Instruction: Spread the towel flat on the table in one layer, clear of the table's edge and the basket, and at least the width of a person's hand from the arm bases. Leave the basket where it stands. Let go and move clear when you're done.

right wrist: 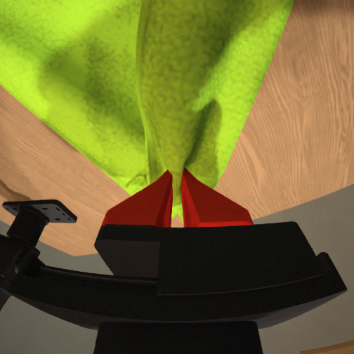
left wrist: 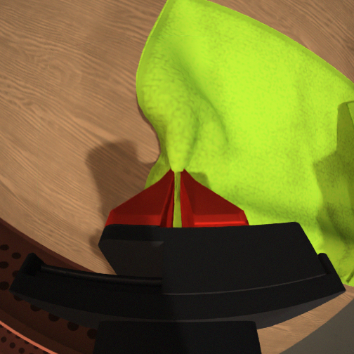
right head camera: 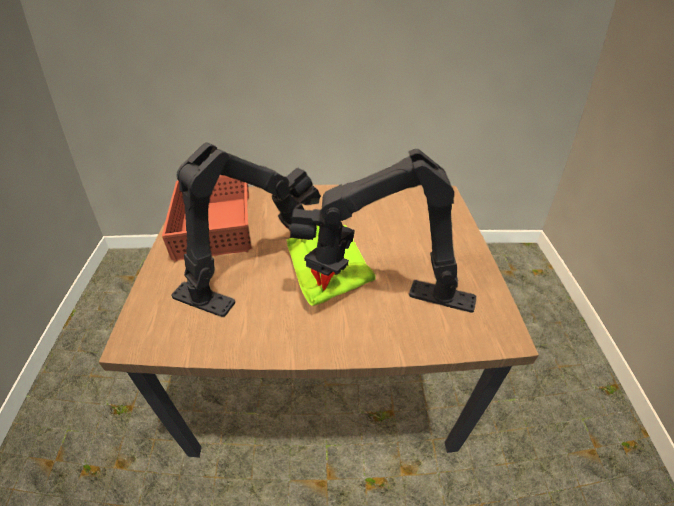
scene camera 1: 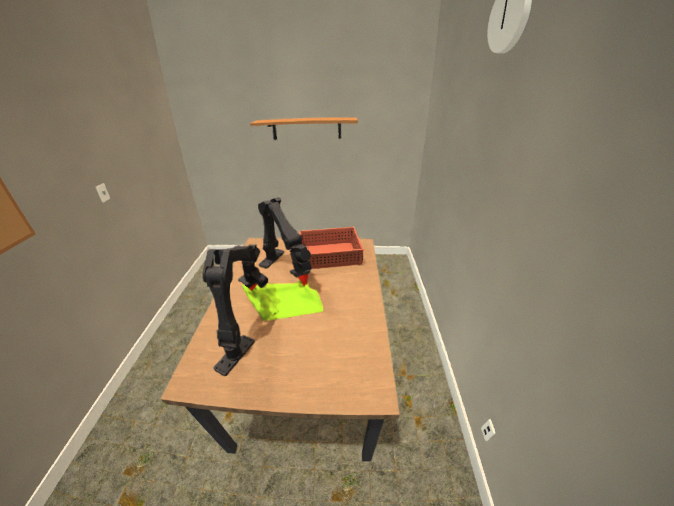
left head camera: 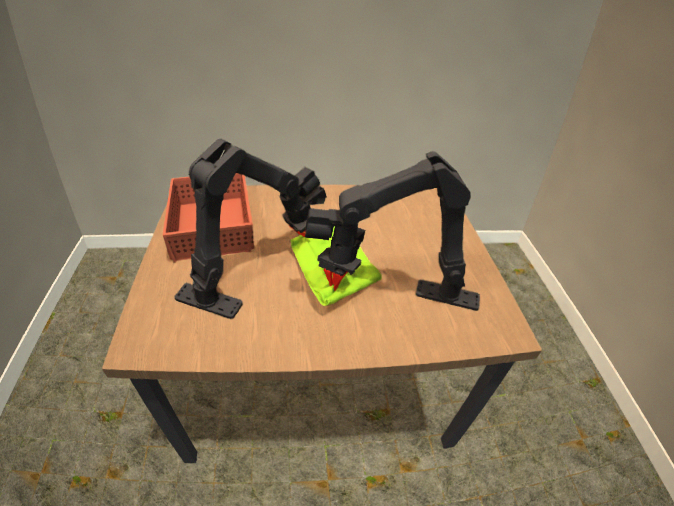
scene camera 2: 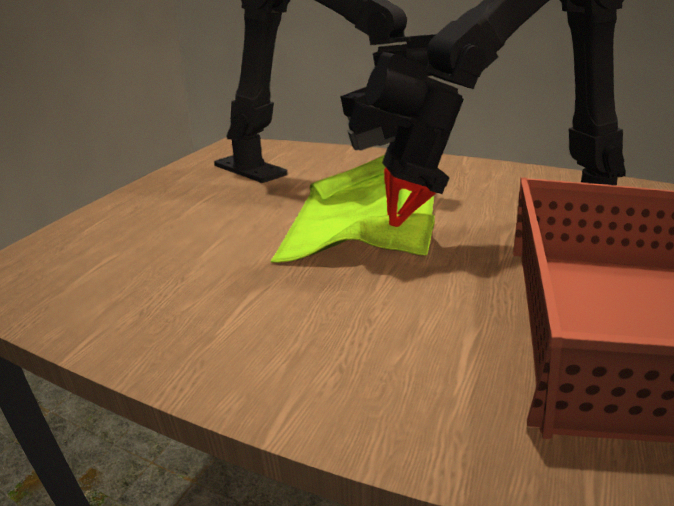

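The lime-green towel (left head camera: 313, 265) (right head camera: 356, 265) (scene camera 1: 296, 301) (scene camera 2: 332, 217) (left wrist: 270, 95) (right wrist: 95, 75) lies near the table's middle, between the two arms. A strip along its front edge in the head views is folded over, and its surface is wavy. My left gripper (scene camera 2: 395, 222) (left wrist: 177, 174) (scene camera 1: 303, 283) is shut on the towel near its basket-side edge, and the cloth bunches up into the fingertips. My right gripper (left head camera: 334, 287) (right head camera: 323, 287) (right wrist: 176, 174) is shut on the towel near its front edge, raising a ridge of cloth. The right gripper's fingertips are hidden in scene camera 2.
The red basket (left head camera: 209, 242) (right head camera: 209, 243) (scene camera 1: 334, 258) (scene camera 2: 609, 348) stands at the table's back left in the head views, apart from the towel. The arm bases (left head camera: 187, 296) (left head camera: 468, 298) stand left and right of the towel on the wooden table (left head camera: 272, 343).
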